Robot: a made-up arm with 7 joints.
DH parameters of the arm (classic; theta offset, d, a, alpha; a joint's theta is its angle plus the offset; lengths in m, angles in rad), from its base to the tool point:
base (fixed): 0 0 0 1.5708
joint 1: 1.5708 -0.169 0 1.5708
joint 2: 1.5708 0 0 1.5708
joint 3: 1.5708 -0.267 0 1.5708
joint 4: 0 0 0 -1.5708
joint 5: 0 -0.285 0 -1.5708
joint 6: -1.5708 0 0 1.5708
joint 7: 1.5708 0 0 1.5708
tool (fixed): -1.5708 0 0 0
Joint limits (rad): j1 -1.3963..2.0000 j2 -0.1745..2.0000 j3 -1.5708..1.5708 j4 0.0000..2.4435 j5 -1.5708..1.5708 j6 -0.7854..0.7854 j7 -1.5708..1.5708
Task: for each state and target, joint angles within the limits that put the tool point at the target. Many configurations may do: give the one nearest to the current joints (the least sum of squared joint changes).
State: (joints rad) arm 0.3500 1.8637 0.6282 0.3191 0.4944 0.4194 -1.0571
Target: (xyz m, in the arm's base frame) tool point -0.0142 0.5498 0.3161
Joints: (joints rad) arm 0.5878 1.8482 0.7628 0.9166 0.4944 0.4194 -1.0571
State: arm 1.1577 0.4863 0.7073 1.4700 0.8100 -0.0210 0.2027
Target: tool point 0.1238 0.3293 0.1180
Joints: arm 0.9718 0.3197 0.7003 2.2667 0.8100 -0.0210 0.2027
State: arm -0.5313 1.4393 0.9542 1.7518 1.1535 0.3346 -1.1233
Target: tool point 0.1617 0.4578 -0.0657
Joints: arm -0.7556 0.9337 0.9392 1.8275 1.1535 0.3346 -1.1233
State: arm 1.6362 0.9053 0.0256 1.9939 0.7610 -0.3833 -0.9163
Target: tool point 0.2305 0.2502 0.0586
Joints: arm 0.8645 1.4300 -0.5704 2.1983 0.7610 -0.3833 -0.9163
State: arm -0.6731 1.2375 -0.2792 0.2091 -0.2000 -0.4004 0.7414
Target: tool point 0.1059 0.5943 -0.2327
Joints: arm -0.6061 1.3776 -0.2101 0.9073 -0.2000 -0.4004 0.7414
